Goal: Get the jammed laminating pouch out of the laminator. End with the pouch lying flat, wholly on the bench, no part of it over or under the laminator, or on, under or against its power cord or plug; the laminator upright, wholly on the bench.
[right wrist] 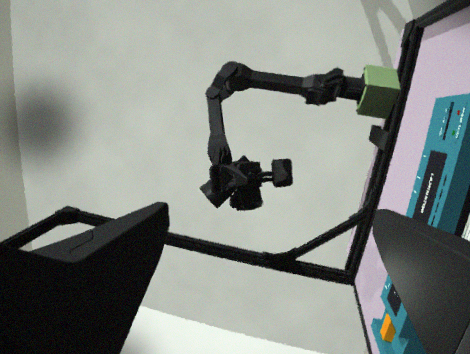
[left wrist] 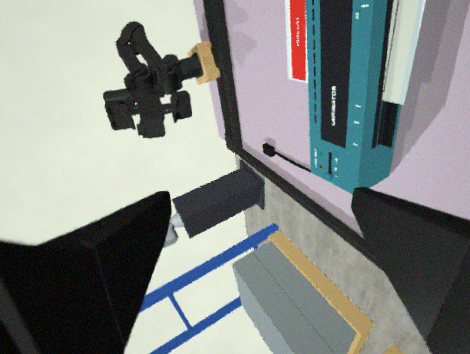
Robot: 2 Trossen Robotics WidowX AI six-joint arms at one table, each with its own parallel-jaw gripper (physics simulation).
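Frame: origin at the left arm's base, x ahead, y left, z up, level; centimetres.
Seen in the pictures: left gripper, fingertip midpoint: (right wrist: 267, 179) (left wrist: 261, 199); right gripper, fingertip midpoint: (right wrist: 271, 217) (left wrist: 154, 124); left arm's base at its link origin: (right wrist: 361, 89); right arm's base at its link origin: (left wrist: 197, 65).
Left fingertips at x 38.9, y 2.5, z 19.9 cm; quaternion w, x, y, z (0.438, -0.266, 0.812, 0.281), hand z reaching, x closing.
Pixels of each thing's top centre, then the offset from my left fingertips to it. "spot": a spot on its surface instead. Level surfaces: height alone.
- pale purple bench at its surface level: dz -30.2 cm
- pouch at a spot on its surface: (left wrist: 298, 45) spot: dx +21.8, dy +16.3, dz -26.4 cm
- black cord at a spot on its surface: (left wrist: 291, 161) spot: dx +11.0, dy +41.9, dz -29.7 cm
- small plug at its top centre: (left wrist: 266, 151) dx +18.0, dy +47.7, dz -28.7 cm
- pale panel at a spot on its surface: (left wrist: 404, 55) spot: dx +7.6, dy +5.9, dz -26.2 cm
The teal laminator (left wrist: 369, 100) (right wrist: 454, 165) stands on the pale purple bench (left wrist: 260, 100) (right wrist: 432, 60). In the left wrist view, a red sheet with a white border, the pouch (left wrist: 298, 45), shows at the laminator's left side; its upper part is cut off by the frame. The black cord (left wrist: 291, 161) runs from the laminator's near end to a small plug (left wrist: 268, 149), apart from the visible pouch. My left gripper (left wrist: 261, 199) is open and empty, above and short of the laminator's near end. My right gripper (right wrist: 271, 217) is open and empty, off the bench's side.
A pale panel (left wrist: 404, 55) sits at the laminator's other side. A black rail (left wrist: 222, 75) (right wrist: 385, 170) edges the bench. A tan block (left wrist: 206, 62) and a green block (right wrist: 378, 92) are at black arms beyond it. A teal unit with an orange part (right wrist: 387, 327) shows low right.
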